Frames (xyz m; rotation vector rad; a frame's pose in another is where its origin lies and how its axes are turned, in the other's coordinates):
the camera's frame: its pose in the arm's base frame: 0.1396 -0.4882 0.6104 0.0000 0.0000 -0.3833
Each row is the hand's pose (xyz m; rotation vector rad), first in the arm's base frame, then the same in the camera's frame.
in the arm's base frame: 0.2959 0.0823 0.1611 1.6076 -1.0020 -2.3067
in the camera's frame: -0.0684 0.5876 -0.4493 1.6310 -0.6246 -2.0466
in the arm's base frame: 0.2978 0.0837 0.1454 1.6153 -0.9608 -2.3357
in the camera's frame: -0.0672 0.5896 -0.4650 1.6288 -0.5853 -2.0738
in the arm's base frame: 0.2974 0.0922 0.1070 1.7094 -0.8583 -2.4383
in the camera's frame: -0.0707 0.5973 -0.5034 1.6874 -0.4737 -2.1817
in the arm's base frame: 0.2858 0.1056 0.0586 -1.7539 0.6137 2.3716
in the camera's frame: -0.0865 0.6054 -0.5518 1.8146 -0.2649 -2.3342
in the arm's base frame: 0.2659 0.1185 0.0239 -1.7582 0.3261 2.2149
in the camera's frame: -0.1098 0.6099 -0.5865 1.9491 0.0161 -2.4578
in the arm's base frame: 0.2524 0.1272 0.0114 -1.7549 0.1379 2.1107
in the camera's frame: -0.1255 0.6129 -0.5990 -1.9027 -0.2164 2.3675
